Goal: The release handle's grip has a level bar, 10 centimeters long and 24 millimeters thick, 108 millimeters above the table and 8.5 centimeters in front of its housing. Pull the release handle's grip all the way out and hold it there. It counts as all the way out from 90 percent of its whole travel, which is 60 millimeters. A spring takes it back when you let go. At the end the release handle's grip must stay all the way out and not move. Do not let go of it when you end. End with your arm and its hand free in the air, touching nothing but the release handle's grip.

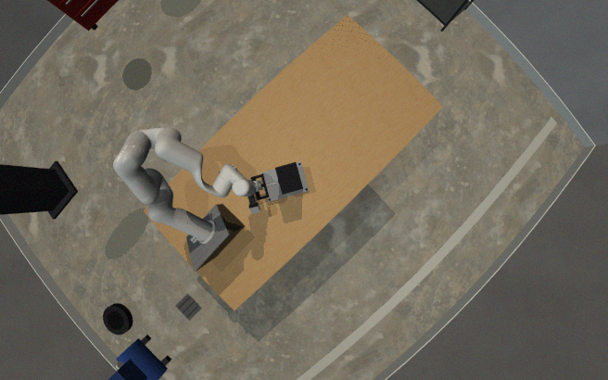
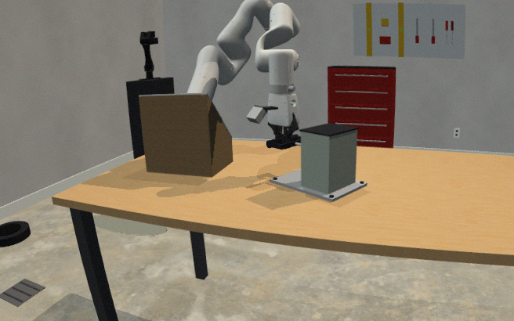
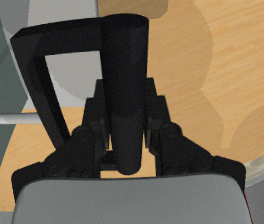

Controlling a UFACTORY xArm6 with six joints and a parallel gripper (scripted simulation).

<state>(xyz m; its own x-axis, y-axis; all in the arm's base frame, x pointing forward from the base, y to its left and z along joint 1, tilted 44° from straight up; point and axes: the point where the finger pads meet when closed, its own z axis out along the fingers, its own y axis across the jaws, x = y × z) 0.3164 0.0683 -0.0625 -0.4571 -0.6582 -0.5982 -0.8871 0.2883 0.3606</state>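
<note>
Now: the black grip 5 cm ahead of my hand and 2 cm to the right of it.
</note>
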